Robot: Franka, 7 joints.
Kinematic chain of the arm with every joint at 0, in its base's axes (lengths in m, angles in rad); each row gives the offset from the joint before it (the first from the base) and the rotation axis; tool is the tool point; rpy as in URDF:
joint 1: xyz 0 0 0.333 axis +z
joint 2: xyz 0 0 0 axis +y
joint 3: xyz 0 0 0.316 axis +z
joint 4: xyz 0.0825 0 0 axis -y
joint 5: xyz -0.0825 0 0.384 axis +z
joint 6: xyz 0 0 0 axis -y
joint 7: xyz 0.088 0 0 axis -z
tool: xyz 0 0 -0.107 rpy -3.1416 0 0
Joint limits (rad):
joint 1: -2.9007..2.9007
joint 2: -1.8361..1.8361
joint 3: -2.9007..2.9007
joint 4: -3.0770..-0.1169
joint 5: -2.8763..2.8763
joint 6: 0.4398..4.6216
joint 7: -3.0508..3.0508
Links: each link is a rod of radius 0.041 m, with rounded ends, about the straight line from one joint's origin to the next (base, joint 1, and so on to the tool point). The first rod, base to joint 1, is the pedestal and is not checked.
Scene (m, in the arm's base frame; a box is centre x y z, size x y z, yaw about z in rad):
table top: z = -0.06
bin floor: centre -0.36 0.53 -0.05 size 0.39 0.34 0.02 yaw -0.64
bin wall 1: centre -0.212 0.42 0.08 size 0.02 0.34 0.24 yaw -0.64
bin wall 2: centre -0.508 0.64 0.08 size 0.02 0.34 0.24 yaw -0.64
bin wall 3: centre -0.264 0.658 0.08 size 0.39 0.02 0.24 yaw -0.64
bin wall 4: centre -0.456 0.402 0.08 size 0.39 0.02 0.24 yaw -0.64
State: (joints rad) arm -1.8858 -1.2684 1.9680 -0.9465 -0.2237 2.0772 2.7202
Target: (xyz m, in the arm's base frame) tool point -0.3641 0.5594 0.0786
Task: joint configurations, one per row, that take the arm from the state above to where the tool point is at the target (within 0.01 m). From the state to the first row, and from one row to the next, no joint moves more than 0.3 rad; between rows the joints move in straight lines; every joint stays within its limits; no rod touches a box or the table.
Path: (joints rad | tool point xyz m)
1: -1.5922 -1.1158 2.1786 -1.0526 -0.1874 1.9424 2.7202 | 0.4422 0.6358 0.3339
2: -1.2985 -0.9633 2.3891 -1.1586 -0.1512 1.8075 2.7202 | 0.1892 0.7179 0.3125
3: -1.0049 -0.8107 2.5997 -1.2647 -0.1149 1.6727 2.7202 | -0.0988 0.6994 0.3061
4: -0.7113 -0.6581 2.8103 -1.3707 -0.0786 1.5379 2.7202 | -0.3641 0.5594 0.3211
5: -0.7298 -0.8699 2.8330 -1.3233 -0.0761 1.6446 2.7202 | -0.3723 0.5677 0.2016
6: -0.7483 -1.0816 2.8558 -1.2758 -0.0735 1.7514 2.7202 | -0.3641 0.5594 0.0786

